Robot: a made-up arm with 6 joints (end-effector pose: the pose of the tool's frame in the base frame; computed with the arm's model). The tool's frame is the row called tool.
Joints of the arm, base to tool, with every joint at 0 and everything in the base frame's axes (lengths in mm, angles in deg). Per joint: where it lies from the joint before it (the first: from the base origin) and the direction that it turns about. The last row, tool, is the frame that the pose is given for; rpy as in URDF.
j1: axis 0 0 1 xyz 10 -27 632
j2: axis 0 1 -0.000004 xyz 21 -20 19
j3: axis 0 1 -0.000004 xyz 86 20 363
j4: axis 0 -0.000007 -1 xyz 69 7 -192
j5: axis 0 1 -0.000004 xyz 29 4 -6
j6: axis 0 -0.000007 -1 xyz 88 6 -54
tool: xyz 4 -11 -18 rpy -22.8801 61.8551 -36.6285
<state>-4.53 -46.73 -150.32 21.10 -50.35 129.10</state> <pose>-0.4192 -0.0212 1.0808 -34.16 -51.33 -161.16</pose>
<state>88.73 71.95 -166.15 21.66 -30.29 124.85</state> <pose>0.0527 0.5715 0.8934 163.25 -4.09 79.45</pose>
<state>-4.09 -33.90 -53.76 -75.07 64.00 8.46</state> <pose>0.2136 -0.0311 1.0589 -62.14 -7.36 -49.87</pose>
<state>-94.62 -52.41 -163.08 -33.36 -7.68 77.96</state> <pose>0.1238 0.4633 1.0563 -143.12 -39.28 116.53</pose>
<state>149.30 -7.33 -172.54 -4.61 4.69 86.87</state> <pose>0.0922 -0.0996 1.2985 149.30 -58.96 94.99</pose>
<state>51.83 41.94 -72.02 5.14 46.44 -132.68</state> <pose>0.3513 0.4455 0.6468 5.25 54.06 167.84</pose>
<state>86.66 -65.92 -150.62 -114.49 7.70 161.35</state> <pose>-0.1055 -0.4715 1.0965 -152.02 -36.42 -47.99</pose>
